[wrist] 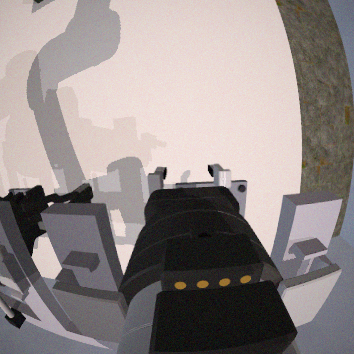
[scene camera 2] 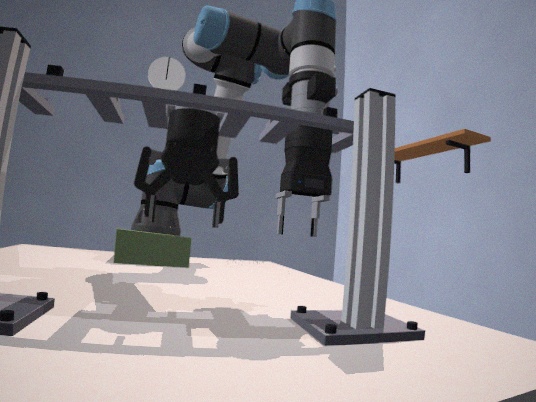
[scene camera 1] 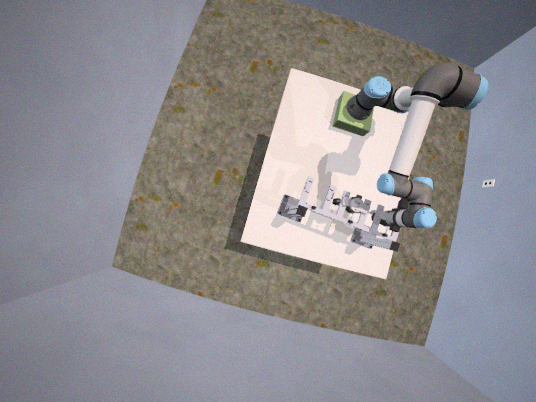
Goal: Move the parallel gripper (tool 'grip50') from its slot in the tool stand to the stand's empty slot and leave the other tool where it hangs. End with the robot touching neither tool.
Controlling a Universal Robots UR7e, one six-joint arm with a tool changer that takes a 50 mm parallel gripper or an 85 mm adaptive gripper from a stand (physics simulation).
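Pixels of known places: arm's base, link origin: (scene camera 2: 155,234) (scene camera 1: 358,108).
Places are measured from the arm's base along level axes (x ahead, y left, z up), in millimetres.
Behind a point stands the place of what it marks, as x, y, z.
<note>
The tool stand (scene camera 1: 377,241) @(677, 344, 102) (scene camera 2: 370,210) @(699, 346, 76) has three slots. The parallel gripper (scene camera 2: 297,235) (wrist: 187,172) is coupled under the arm's wrist at the slot nearest the right post in scene camera 2. Its body sits between that slot's two prongs, slightly raised; whether it touches them is hard to tell. Its fingers stand apart and empty, above the table. The black adaptive gripper (scene camera 1: 356,202) (scene camera 2: 192,145) (wrist: 30,210) hangs in the middle slot, apart from the arm. The empty slot is at the stand's far end, beside an end prong (scene camera 1: 307,189) @(615, -112, 200) (scene camera 2: 34,101) @(620, -104, 188).
The arm's green base block (scene camera 1: 345,120) @(116, -45, 9) (scene camera 2: 152,248) @(119, 11, -34) stands at the back of the pale table (scene camera 1: 280,150) @(417, -309, -82) (scene camera 2: 440,360) @(782, 401, -82). The stand's crossbar (scene camera 2: 125,92) @(683, 39, 190) runs between its posts. An orange wall shelf (scene camera 2: 440,142) is beyond the right post.
</note>
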